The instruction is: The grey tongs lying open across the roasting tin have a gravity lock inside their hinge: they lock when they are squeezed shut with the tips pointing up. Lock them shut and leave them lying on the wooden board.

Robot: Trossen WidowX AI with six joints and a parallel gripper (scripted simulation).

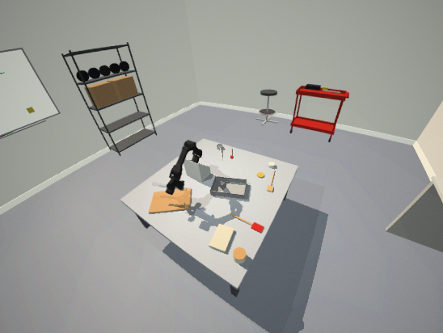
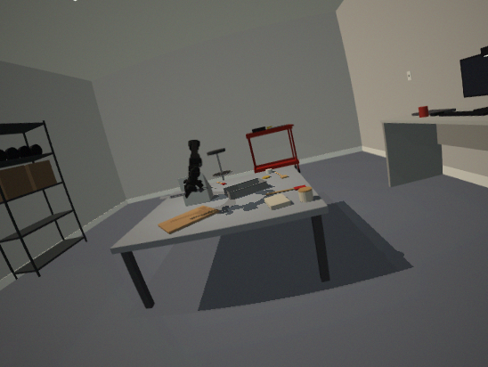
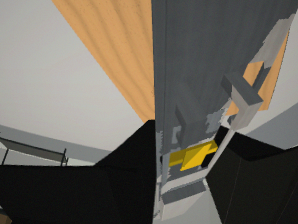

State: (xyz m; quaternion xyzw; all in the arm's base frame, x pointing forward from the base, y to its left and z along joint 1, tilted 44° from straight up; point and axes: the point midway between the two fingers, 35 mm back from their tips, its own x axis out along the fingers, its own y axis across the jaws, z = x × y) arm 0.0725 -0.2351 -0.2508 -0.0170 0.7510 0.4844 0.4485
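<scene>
Now: the wooden board 130 mm below my gripper tip, 30 mm to the right of it and 20 mm behind it. Round my gripper tip: cream block 570 mm ahead, 130 mm below, 30 mm to the right; then grey roasting tin 380 mm to the left, 330 mm ahead, 110 mm below; then red spatula 670 mm ahead, 180 mm to the left, 130 mm below.
</scene>
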